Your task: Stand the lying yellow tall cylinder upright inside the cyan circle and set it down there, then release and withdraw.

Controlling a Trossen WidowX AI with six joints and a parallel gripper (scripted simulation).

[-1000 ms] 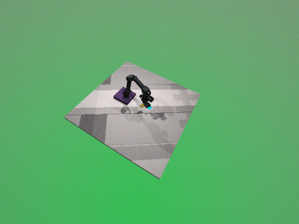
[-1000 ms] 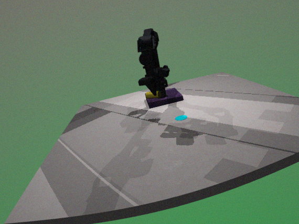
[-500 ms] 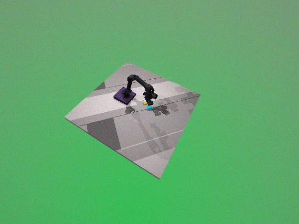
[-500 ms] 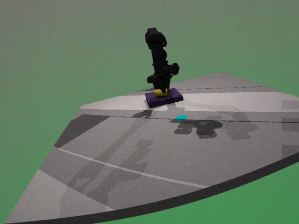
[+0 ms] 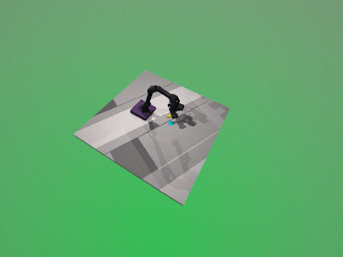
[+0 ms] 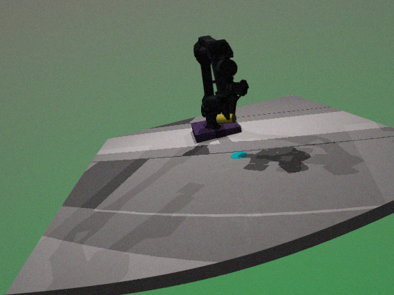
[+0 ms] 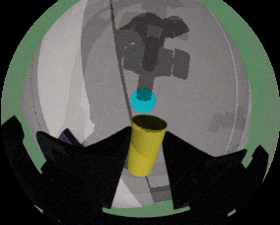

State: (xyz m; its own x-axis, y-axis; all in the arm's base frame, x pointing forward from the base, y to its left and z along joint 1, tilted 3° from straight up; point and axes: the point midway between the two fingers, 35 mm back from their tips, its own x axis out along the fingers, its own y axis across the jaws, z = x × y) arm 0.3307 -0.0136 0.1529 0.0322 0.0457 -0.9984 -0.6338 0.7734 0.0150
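Now: gripper tip 14 cm above the cyan circle. From my gripper tip the other things lie so: yellow tall cylinder 2 cm behind, 1 cm to the right.
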